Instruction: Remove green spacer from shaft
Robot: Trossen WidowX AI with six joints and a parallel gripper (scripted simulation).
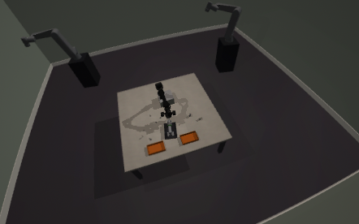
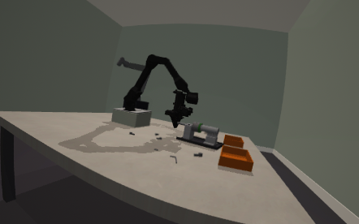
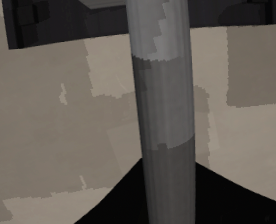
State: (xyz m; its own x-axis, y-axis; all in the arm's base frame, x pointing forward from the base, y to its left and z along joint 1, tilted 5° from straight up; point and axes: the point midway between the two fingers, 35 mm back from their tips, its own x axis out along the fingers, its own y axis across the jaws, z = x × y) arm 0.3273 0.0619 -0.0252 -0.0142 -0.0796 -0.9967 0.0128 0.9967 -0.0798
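The grey shaft is 70 mm ahead of my gripper tip and 30 mm above it. From my gripper tip the other things lie so: green spacer (160 mm ahead, 30 mm above).
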